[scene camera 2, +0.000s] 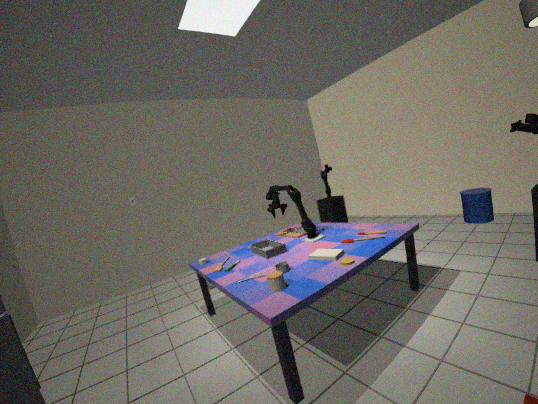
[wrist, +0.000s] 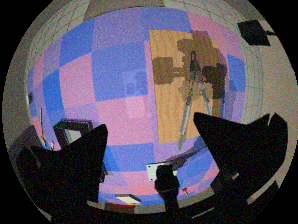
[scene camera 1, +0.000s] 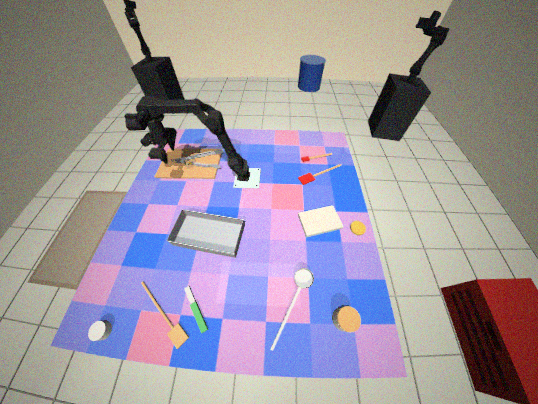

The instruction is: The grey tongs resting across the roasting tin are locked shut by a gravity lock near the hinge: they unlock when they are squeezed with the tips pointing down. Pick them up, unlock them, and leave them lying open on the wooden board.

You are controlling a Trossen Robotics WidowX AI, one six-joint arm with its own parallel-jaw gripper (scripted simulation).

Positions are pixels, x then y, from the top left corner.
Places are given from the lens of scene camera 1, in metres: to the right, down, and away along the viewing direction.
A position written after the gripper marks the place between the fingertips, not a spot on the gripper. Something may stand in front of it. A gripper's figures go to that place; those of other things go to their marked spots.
gripper [scene camera 1: 169,156]: -0.47, -0.22, 0.86
cream block [scene camera 1: 314,222]: 0.21, 0.10, 0.86
wooden board [scene camera 1: 172,170]: -0.56, -0.18, 1.06
roasting tin [scene camera 1: 210,233]: -0.27, 0.15, 0.85
The marked spots on the wooden board and the cream block are 0.85 m apart.
